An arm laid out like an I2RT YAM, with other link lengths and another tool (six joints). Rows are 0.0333 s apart.
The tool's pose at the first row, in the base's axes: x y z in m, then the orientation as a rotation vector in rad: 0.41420, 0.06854, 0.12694, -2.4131, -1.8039, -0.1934
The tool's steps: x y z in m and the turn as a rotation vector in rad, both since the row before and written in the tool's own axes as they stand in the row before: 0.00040, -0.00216, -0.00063, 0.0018, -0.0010, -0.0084; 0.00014, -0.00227, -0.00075, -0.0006, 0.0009, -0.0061; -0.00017, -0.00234, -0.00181, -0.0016, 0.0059, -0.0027; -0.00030, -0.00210, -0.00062, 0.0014, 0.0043, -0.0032; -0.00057, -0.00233, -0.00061, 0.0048, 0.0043, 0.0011; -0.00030, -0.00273, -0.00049, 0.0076, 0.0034, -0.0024; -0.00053, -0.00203, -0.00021, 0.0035, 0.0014, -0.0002; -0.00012, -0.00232, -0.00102, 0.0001, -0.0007, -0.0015; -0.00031, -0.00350, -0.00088, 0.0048, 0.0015, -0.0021; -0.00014, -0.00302, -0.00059, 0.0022, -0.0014, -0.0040; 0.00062, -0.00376, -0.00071, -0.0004, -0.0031, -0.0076
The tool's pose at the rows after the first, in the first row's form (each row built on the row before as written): 0.41222, 0.06942, 0.12768, -2.4052, -1.8141, -0.1913; 0.41005, 0.07004, 0.12849, -2.3999, -1.8215, -0.1935; 0.40770, 0.07019, 0.13029, -2.3955, -1.8229, -0.2022; 0.40558, 0.07035, 0.13088, -2.3895, -1.8245, -0.2062; 0.40316, 0.07031, 0.13142, -2.3849, -1.8197, -0.2065; 0.40043, 0.07065, 0.13191, -2.3760, -1.8187, -0.2034; 0.39833, 0.07063, 0.13208, -2.3727, -1.8172, -0.2017; 0.39604, 0.07091, 0.13314, -2.3717, -1.8193, -0.2010; 0.39256, 0.07134, 0.13406, -2.3659, -1.8196, -0.1984; 0.38960, 0.07185, 0.13473, -2.3617, -1.8244, -0.1952; 0.38611, 0.07323, 0.13570, -2.3570, -1.8351, -0.1929
